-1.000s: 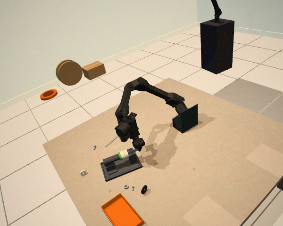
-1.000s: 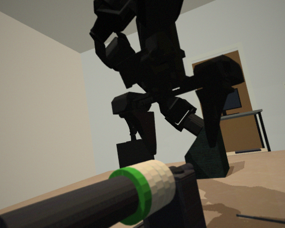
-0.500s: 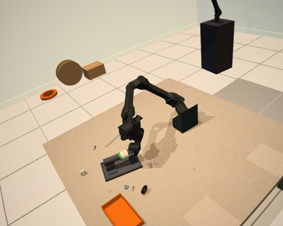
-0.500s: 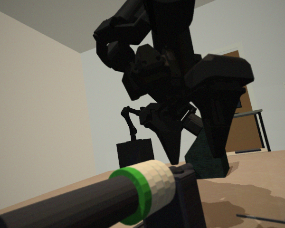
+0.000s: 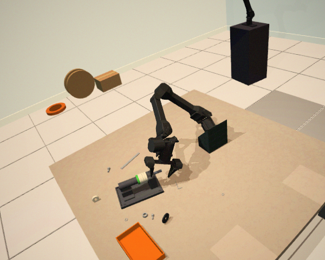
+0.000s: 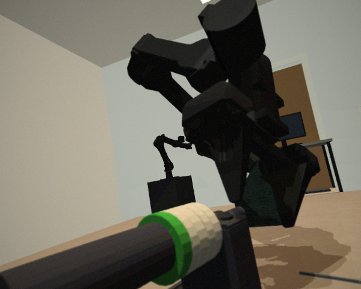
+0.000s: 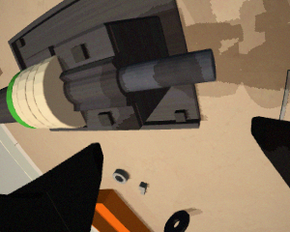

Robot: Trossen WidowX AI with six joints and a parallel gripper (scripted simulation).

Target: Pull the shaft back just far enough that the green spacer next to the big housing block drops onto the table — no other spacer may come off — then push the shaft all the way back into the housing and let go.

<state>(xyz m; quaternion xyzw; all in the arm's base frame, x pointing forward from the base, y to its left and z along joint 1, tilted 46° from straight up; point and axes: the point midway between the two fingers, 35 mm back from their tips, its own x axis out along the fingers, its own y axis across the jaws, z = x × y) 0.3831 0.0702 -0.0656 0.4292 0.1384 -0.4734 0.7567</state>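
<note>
Right now my gripper tip is 60 mm short of the grey shaft and 50 mm to the left of it. The rest, counted from my gripper tip: allen key 70 mm behind, 50 mm to the left, 80 mm below; then green spacer 100 mm ahead, 50 mm to the right; then black ring 80 mm ahead, 190 mm to the left, 50 mm below.
</note>
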